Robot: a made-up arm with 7 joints. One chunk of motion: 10 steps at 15 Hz.
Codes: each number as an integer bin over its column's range. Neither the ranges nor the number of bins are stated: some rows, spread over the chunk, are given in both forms.
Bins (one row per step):
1: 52 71 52 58 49 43 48
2: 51 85 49 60 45 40 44
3: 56 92 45 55 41 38 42
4: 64 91 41 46 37 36 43
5: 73 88 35 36 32 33 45
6: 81 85 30 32 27 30 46
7: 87 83 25 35 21 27 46
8: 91 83 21 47 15 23 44
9: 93 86 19 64 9 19 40
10: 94 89 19 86 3 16 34
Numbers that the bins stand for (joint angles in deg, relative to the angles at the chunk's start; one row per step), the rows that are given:
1: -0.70 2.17 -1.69 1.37 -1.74 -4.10 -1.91
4: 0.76 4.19 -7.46 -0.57 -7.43 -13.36 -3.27
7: 3.55 3.38 -15.87 -2.34 -15.03 -25.27 -2.45
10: 4.39 3.99 -19.02 5.90 -23.58 -39.83 -5.73
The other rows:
2: -0.82 3.59 -3.26 1.70 -3.64 -8.07 -3.00
3: -0.21 4.29 -5.36 0.89 -5.54 -10.72 -3.55
5: 1.85 3.89 -10.62 -2.18 -9.81 -17.33 -2.73
6: 2.82 3.59 -13.24 -2.83 -12.18 -21.30 -2.45
8: 4.03 3.38 -17.97 -0.40 -17.88 -30.57 -3.00
9: 4.27 3.69 -19.02 2.34 -20.73 -35.86 -4.09

